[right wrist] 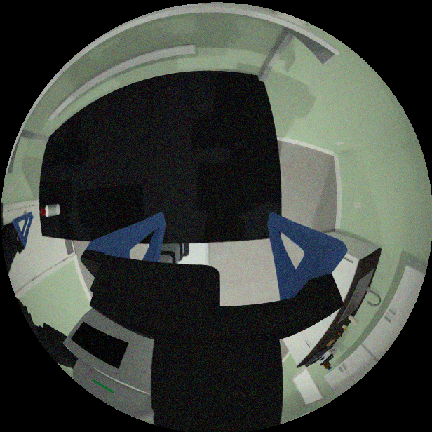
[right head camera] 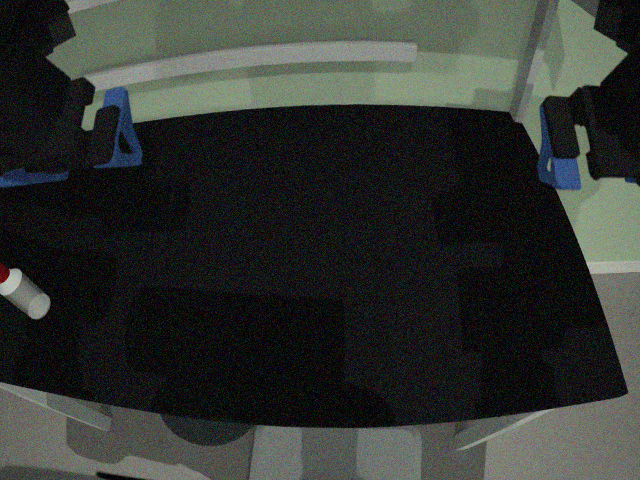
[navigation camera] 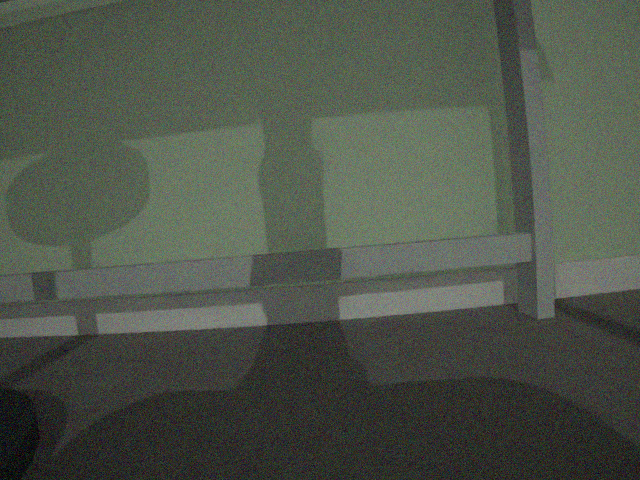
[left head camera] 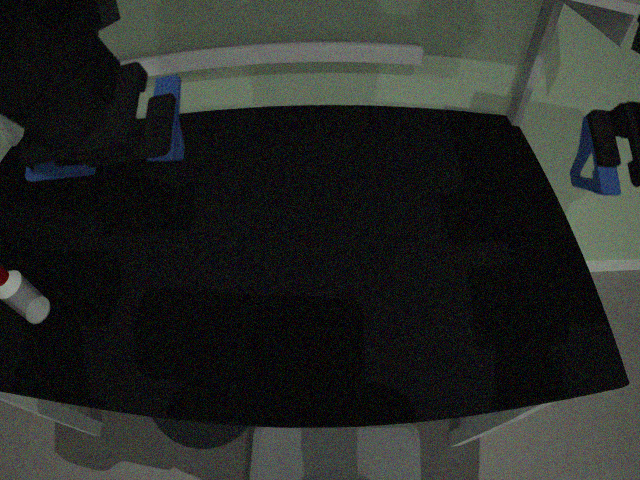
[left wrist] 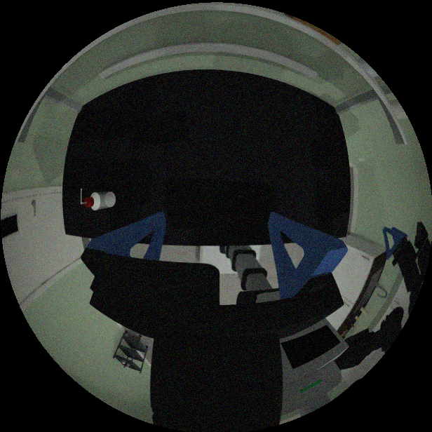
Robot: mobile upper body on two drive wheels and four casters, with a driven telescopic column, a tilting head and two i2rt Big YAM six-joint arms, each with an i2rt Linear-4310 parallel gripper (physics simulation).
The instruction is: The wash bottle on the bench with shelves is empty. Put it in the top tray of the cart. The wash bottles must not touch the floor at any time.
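Frame: origin at the left arm's base, x ahead, y left, z up, level; metres.
Seen in the pictures: left gripper, fingertip midpoint: (right head camera: 101, 166) (left head camera: 135, 160); right gripper, fingertip midpoint: (right head camera: 584, 174) (left head camera: 609, 180).
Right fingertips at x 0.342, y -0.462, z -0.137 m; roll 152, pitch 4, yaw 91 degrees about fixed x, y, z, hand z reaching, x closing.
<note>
Offsets run from my right fingertips to a thing's top centre. "pt": to the spot under its first point. Level surfaces: height alone.
The wash bottle @[pt 0.022 m back, 0.814 m left, 0.284 m down] (left head camera: 25, 297) (right head camera: 25, 294) (left wrist: 104, 200) (right wrist: 52, 210), white with a red cap, stands upright toward the left end of the black bench top @[0.359 m down] (left head camera: 310, 232) (right head camera: 310, 232) (left wrist: 210, 125) (right wrist: 150, 150). My left gripper (left head camera: 113, 165) (right head camera: 77, 173) (left wrist: 216, 217) is open and empty, above the bench's left part, farther back than the bottle in the head views. My right gripper (right head camera: 599, 178) (right wrist: 216, 217) is open and empty near the bench's right end; it is partly cut off in the left head view. The dark tiered cart (left wrist: 134, 342) shows small at the lower left of the left wrist view.
A dark round stool seat (left head camera: 201, 436) (right head camera: 209, 434) is partly under the bench's near edge. My pale base (left head camera: 276, 454) (right head camera: 279, 454) is close to that edge. A grey upright @[pt 0.598 m ahead, 0.208 m right, 0.204 m down] (left head camera: 527, 77) (right head camera: 535, 51) stands at the back right. A bench leg @[pt 0.549 m ahead, 0.184 m right, 0.989 m down] (navigation camera: 540, 180) and crossbar (navigation camera: 413, 258) show ahead.
</note>
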